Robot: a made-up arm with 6 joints.
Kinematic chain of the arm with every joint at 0, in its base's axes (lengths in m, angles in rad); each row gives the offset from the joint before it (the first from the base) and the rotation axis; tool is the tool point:
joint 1: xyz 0 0 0.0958 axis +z
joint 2: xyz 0 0.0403 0 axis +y
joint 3: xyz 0 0 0.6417 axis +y
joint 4: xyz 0 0 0.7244 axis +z
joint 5: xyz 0 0 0 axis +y
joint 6: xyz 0 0 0.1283 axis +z
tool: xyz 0 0 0
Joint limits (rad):
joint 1: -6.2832..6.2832
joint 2: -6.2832..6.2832
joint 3: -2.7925..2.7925
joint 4: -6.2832..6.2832
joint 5: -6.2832..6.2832
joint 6: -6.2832..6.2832
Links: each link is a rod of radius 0.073 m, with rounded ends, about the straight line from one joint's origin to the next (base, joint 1, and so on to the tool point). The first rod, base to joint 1, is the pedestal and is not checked.
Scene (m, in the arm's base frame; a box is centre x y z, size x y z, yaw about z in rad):
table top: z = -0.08
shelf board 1: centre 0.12 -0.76 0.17 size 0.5 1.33 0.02 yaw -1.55
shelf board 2: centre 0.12 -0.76 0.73 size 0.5 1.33 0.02 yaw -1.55
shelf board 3: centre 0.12 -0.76 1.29 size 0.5 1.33 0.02 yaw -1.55
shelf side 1: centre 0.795 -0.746 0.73 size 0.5 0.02 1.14 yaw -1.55
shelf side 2: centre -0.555 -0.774 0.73 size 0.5 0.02 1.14 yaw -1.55
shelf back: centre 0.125 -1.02 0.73 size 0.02 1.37 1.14 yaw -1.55
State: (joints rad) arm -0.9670 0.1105 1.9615 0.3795 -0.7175 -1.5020
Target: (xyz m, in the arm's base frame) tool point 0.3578 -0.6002 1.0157
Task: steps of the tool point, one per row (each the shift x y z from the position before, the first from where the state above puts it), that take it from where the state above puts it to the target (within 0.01 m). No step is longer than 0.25 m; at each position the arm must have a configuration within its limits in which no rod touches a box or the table.
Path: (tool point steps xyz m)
1: 0.0235 0.2049 0.0163
2: -0.0315 0.1821 -0.0163
3: 0.0055 -0.0437 0.2027
4: -0.0416 -0.0094 0.2076
5: -0.0819 0.0323 0.1976
6: 0.0194 -0.1378 0.0087
7: -0.0134 -0.1517 -0.0087

